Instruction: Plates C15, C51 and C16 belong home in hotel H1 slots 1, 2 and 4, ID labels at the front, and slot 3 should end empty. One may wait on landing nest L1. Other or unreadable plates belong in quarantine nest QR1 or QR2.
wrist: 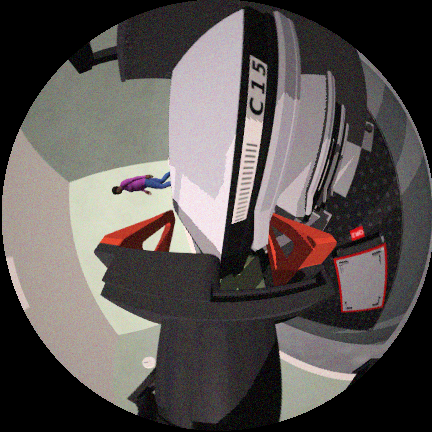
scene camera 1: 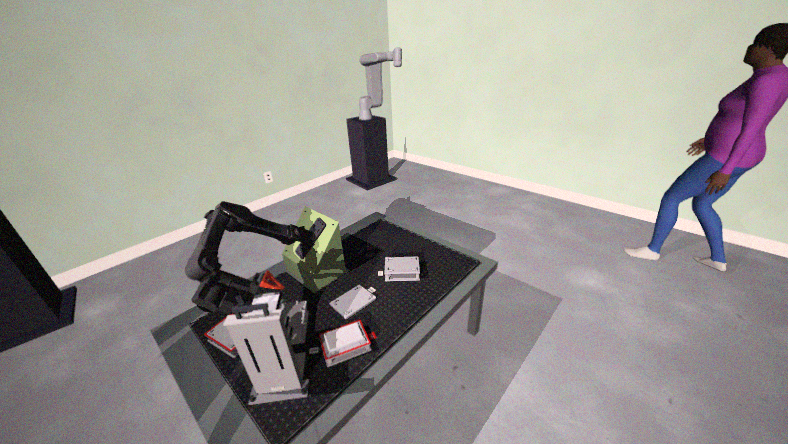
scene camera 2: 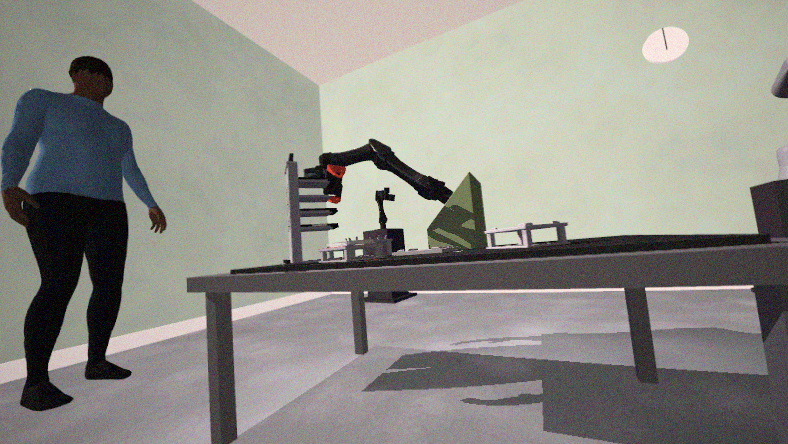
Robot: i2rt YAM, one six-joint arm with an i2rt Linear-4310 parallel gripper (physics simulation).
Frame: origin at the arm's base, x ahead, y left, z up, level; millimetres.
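Seen in the pictures: gripper, fingertip midpoint: [scene camera 2: 337, 190]; arm's base, link origin: [scene camera 1: 311, 238] [scene camera 2: 455, 203].
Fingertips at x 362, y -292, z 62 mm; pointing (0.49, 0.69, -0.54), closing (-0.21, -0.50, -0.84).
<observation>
Offsets run from my fingertips to a thing's top centre.
Plate C15 {48 mm ahead, 57 mm right, 42 mm up} [wrist: 205, 132] [scene camera 1: 267, 300] sits in an upper slot of the grey hotel H1 [scene camera 1: 264, 353] [scene camera 2: 293, 220], with its ID label facing my wrist camera. My gripper [wrist: 217, 214] [scene camera 1: 271, 282] [scene camera 2: 331, 177] is open, with one red finger on each side of the plate's front edge. Further shelves of the hotel show edge-on beyond it; I cannot read any labels there. A grey plate {53 mm back, 299 mm left, 227 mm down} [scene camera 1: 353, 299] lies flat on the black mat near the table's middle. Another plate rests on a raised grey nest {57 mm back, 585 mm left, 189 mm down} [scene camera 1: 401, 268] [scene camera 2: 526, 232].
A red-rimmed quarantine nest [scene camera 1: 345, 341] [wrist: 360, 278] holding a plate stands beside the hotel, and a second red-rimmed nest {201 mm back, 156 mm right, 199 mm down} [scene camera 1: 219, 336] lies behind it. A green wedge block [scene camera 1: 315, 254] [scene camera 2: 462, 218] stands by my arm. A person in blue [scene camera 2: 65, 220] stands near the table; one in purple [scene camera 1: 728, 143] stands further off.
</observation>
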